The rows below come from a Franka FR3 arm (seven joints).
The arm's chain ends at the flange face. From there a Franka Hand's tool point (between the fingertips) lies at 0.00 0.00 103.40 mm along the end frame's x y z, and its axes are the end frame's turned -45 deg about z.
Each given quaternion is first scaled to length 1.
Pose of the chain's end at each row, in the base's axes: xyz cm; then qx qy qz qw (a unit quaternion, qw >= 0):
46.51, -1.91, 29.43, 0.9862, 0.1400, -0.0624, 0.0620
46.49, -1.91, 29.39, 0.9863, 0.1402, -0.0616, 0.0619
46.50, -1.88, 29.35, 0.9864, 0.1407, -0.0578, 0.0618
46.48, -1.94, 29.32, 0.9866, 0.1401, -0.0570, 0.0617
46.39, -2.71, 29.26, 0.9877, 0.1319, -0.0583, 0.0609
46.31, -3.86, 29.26, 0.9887, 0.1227, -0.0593, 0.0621
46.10, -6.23, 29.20, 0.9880, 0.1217, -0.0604, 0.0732
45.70, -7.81, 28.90, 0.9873, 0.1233, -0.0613, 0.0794
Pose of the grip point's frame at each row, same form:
45.42, -3.36, 19.25, 0.8576, 0.5068, -0.0814, 0.0334
45.41, -3.35, 19.21, 0.8575, 0.5070, -0.0806, 0.0336
45.50, -3.31, 19.16, 0.8575, 0.5075, -0.0771, 0.0350
45.50, -3.36, 19.13, 0.8579, 0.5070, -0.0763, 0.0352
45.37, -4.11, 19.07, 0.8620, 0.4998, -0.0772, 0.0340
45.26, -5.28, 19.07, 0.8665, 0.4917, -0.0786, 0.0347
45.05, -7.88, 19.05, 0.8662, 0.4905, -0.0838, 0.0445
44.65, -9.59, 18.77, 0.8650, 0.4917, -0.0870, 0.0499

